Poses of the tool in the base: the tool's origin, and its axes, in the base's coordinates. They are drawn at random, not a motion.
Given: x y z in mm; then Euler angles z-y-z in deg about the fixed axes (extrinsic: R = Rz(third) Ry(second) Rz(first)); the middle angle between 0 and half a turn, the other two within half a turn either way.
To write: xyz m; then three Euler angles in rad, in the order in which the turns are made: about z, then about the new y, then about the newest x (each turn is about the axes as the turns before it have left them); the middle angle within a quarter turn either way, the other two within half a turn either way. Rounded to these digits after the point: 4 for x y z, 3 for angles.
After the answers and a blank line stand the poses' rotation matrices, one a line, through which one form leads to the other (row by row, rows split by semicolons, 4 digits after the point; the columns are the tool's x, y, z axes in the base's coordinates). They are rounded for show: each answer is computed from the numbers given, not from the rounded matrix.
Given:
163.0 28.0 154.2 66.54 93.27 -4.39
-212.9 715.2 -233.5 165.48 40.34 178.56
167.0 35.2 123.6 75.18 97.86 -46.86
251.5 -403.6 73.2 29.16 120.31 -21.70
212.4 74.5 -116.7 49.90 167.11 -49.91
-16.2 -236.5 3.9 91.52 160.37 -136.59
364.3 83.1 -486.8 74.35 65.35 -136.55
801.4 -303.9 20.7 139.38 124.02 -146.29
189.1 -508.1 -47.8 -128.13 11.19 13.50
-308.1 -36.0 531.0 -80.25 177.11 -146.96
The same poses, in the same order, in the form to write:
0.1630 0.0280 0.1542 1.519 0.409 1.633
-0.2129 0.7152 -0.2335 -0.353 -0.677 0.210
0.1670 0.0352 0.1236 0.789 0.256 1.713
0.2515 -0.4036 0.0732 1.927 0.854 2.447
0.2124 0.0745 -0.1167 1.387 0.144 2.968
-0.0162 -0.2365 0.0039 -0.838 -0.009 2.799
0.3643 0.0831 -0.4868 -0.929 0.248 1.126
0.8014 -0.3039 0.0207 -1.560 -0.680 2.374
0.1891 -0.5081 -0.0478 -1.991 -0.120 -0.154
-0.3081 -0.0360 0.5310 1.977 0.009 -3.092

0.0476 0.0826 0.9954; 0.9164 0.3929 -0.0764; -0.3975 0.9158 -0.0570
0.7313 0.2154 -0.6471; -0.2692 0.9630 0.0163; 0.6266 0.1623 0.7622
0.6815 0.2770 0.6774; 0.6866 0.0784 -0.7228; -0.2534 0.9577 -0.1368
-0.2293 0.5514 0.8021; 0.6157 0.7205 -0.3192; -0.7539 0.4206 -0.5047
0.1808 0.9730 0.1437; 0.9730 -0.1556 -0.1707; -0.1437 0.1706 -0.9748
0.6688 -0.7022 -0.2440; -0.7434 -0.6278 -0.2309; 0.0089 0.3358 -0.9419
0.5805 0.4771 -0.6598; -0.7764 0.0804 -0.6251; -0.2452 0.8752 0.4171
0.0081 -0.7243 -0.6895; -0.7773 0.4293 -0.4600; 0.6291 0.5396 -0.5595
-0.4053 0.8945 0.1887; -0.9063 -0.4202 0.0453; 0.1198 -0.1527 0.9810
-0.3956 0.9175 -0.0423; 0.9184 0.3947 -0.0275; -0.0085 -0.0497 -0.9987

